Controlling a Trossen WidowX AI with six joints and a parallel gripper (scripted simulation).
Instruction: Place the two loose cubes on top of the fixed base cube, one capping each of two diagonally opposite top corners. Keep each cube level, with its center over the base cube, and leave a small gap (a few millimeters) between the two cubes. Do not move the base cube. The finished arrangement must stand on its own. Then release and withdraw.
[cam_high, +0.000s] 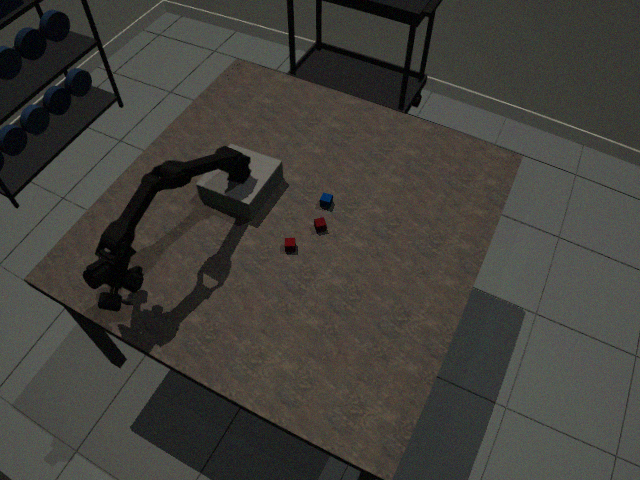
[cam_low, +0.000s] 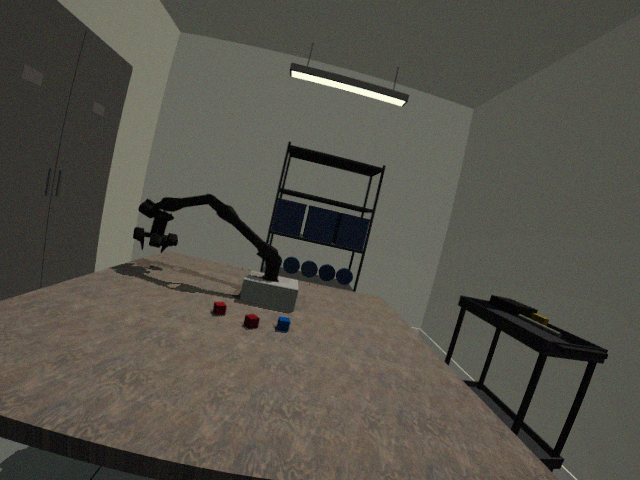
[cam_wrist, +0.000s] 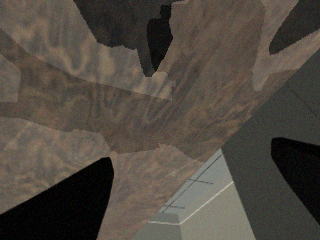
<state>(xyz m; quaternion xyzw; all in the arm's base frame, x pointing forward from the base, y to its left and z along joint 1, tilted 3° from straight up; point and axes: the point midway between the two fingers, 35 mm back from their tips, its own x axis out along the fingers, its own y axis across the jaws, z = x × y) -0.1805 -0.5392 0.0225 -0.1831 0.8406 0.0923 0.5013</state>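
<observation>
Now: the blue cube 490 mm ahead of my gripper tip, 580 mm to the left of it and 50 mm below it.
</observation>
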